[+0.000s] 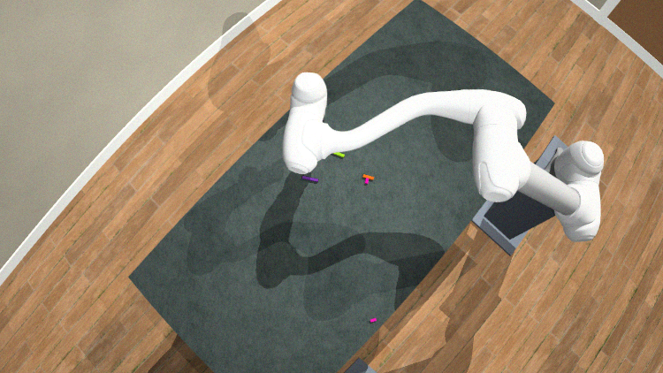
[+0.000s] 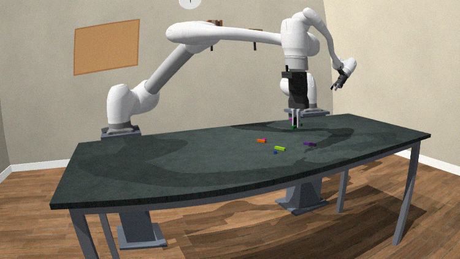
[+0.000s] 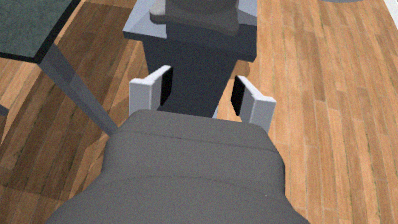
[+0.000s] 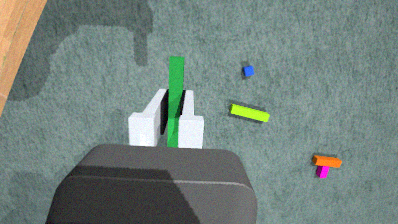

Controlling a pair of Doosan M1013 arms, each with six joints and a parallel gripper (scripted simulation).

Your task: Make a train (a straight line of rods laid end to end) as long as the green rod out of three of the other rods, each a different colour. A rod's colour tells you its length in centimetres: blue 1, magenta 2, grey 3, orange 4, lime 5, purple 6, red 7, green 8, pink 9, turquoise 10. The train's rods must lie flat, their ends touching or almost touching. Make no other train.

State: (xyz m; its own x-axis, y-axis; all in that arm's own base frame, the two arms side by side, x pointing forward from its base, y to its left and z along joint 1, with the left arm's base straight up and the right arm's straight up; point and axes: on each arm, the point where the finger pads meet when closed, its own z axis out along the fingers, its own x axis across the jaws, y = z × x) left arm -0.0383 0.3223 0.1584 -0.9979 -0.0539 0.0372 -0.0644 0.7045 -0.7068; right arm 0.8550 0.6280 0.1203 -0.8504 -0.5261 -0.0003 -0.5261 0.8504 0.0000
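The blue rod is 6 cm behind my right hand, 5 cm to the right of it and 12 cm below it. Also, from my right hand: green rod (2 cm below); then purple rod (8 cm behind, 13 cm to the left, 12 cm below); then lime rod (9 cm behind, 1 cm to the right, 12 cm below).
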